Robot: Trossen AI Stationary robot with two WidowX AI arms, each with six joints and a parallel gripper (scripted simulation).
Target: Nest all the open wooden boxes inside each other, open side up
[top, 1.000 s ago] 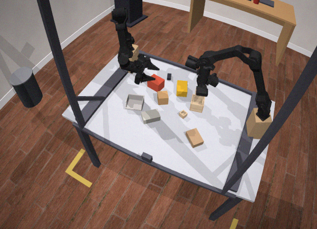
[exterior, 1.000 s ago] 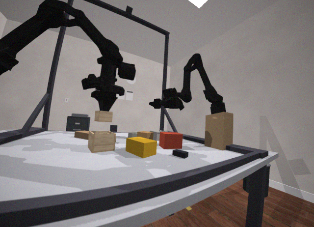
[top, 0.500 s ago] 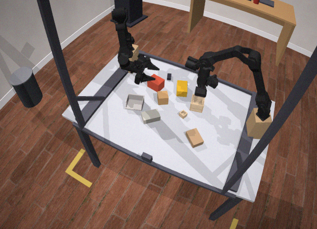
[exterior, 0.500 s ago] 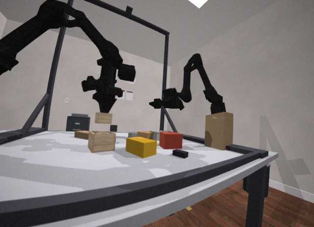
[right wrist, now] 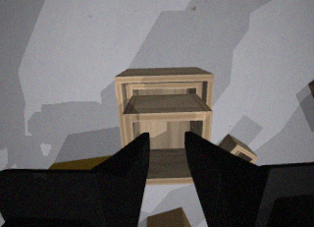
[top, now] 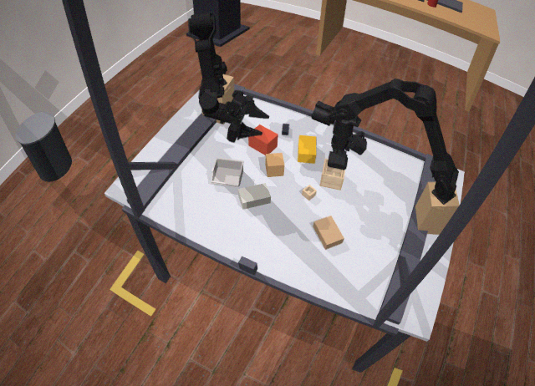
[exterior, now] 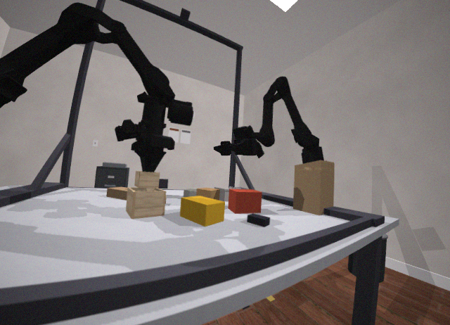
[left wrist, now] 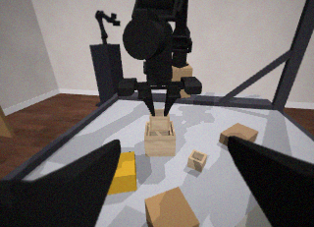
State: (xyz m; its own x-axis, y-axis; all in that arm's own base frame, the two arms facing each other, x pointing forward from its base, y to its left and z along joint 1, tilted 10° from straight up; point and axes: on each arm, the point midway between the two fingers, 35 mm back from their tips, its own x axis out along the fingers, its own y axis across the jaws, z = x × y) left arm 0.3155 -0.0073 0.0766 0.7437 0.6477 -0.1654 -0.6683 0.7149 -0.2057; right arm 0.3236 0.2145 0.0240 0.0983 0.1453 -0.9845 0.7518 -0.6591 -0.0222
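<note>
The tan cube lies 180 mm below my left hand, 70 mm to the right of it and 20 mm ahead of it. From my left hand the other things lie so: red block (180 mm below, 100 mm ahead, 30 mm to the left); grey block (190 mm below, 120 mm behind, 90 mm to the right); white tray (180 mm below, 100 mm behind, 40 mm to the left).
</note>
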